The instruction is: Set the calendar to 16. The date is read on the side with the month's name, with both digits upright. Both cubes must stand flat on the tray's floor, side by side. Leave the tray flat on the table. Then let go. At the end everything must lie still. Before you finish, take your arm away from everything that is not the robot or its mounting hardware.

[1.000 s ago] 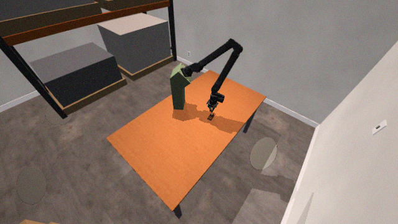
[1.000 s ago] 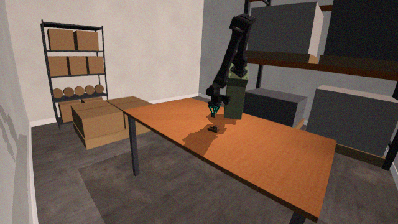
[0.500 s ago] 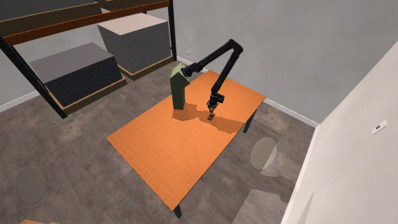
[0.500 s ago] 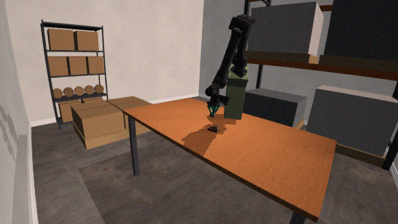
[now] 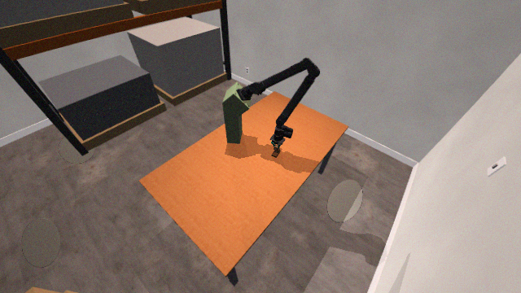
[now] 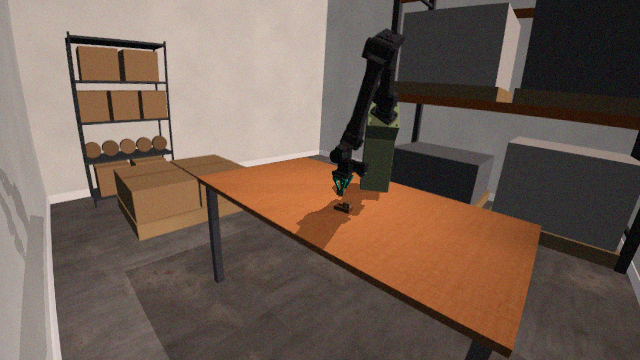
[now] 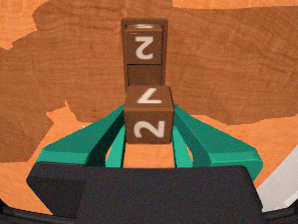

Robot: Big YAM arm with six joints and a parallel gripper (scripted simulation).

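Now: hand 90 mm above the dark calendar tray, 10 mm to the right of it and 10 mm past it. Round my hand: brown calendar cube: 10 mm below.
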